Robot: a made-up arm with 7 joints. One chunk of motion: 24 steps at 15 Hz.
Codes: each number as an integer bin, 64 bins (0 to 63) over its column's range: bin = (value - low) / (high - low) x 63, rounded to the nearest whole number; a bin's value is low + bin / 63 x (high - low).
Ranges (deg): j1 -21..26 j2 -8..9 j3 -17..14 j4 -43..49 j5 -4..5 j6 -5..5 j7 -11..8
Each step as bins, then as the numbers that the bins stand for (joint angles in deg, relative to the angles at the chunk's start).
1 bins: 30 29 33 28 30 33 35
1 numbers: 1.38 -0.17 -0.76 -2.11 0.29 0.24 -0.44
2 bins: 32 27 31 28 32 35 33
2 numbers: 2.87 -0.71 -1.75 -2.11 0.57 0.56 -1.05
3 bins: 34 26 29 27 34 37 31
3 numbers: 4.37 -0.98 -2.73 -3.57 0.86 0.87 -1.65
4 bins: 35 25 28 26 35 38 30
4 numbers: 5.11 -1.25 -3.22 -5.03 1.00 1.03 -1.95
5 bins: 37 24 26 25 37 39 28
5 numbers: 6.60 -1.52 -4.21 -6.49 1.29 1.19 -2.56
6 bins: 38 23 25 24 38 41 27
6 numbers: 7.35 -1.79 -4.70 -7.95 1.43 1.51 -2.86
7 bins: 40 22 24 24 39 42 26
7 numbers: 8.84 -2.06 -5.19 -7.95 1.57 1.67 -3.16
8 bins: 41 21 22 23 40 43 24
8 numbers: 9.59 -2.33 -6.17 -9.41 1.71 1.83 -3.76
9 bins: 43 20 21 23 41 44 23
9 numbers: 11.08 -2.60 -6.67 -9.41 1.86 1.98 -4.06
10 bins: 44 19 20 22 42 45 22
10 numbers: 11.83 -2.87 -7.16 -10.87 2.00 2.14 -4.37
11 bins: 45 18 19 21 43 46 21
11 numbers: 12.57 -3.14 -7.65 -12.33 2.14 2.30 -4.67
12 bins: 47 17 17 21 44 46 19
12 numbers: 14.06 -3.41 -8.63 -12.33 2.29 2.30 -5.27
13 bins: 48 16 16 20 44 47 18
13 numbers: 14.81 -3.68 -9.13 -13.79 2.29 2.46 -5.57
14 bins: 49 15 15 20 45 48 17
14 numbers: 15.56 -3.95 -9.62 -13.79 2.43 2.62 -5.87
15 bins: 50 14 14 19 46 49 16
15 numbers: 16.30 -4.22 -10.11 -15.25 2.57 2.78 -6.17
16 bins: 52 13 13 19 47 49 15
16 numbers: 17.79 -4.49 -10.60 -15.25 2.71 2.78 -6.48
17 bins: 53 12 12 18 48 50 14
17 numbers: 18.54 -4.76 -11.10 -16.71 2.86 2.94 -6.78
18 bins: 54 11 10 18 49 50 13
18 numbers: 19.29 -5.03 -12.08 -16.71 3.00 2.94 -7.08
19 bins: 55 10 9 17 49 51 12
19 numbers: 20.03 -5.30 -12.57 -18.17 3.00 3.10 -7.38
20 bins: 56 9 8 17 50 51 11
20 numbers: 20.78 -5.57 -13.06 -18.17 3.14 3.10 -7.68
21 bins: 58 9 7 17 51 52 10
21 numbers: 22.27 -5.57 -13.56 -18.17 3.29 3.25 -7.98
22 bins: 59 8 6 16 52 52 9
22 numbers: 23.02 -5.84 -14.05 -19.63 3.43 3.25 -8.29
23 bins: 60 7 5 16 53 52 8
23 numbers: 23.76 -6.11 -14.54 -19.63 3.57 3.25 -8.59
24 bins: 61 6 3 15 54 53 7
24 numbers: 24.51 -6.38 -15.52 -21.10 3.71 3.41 -8.89
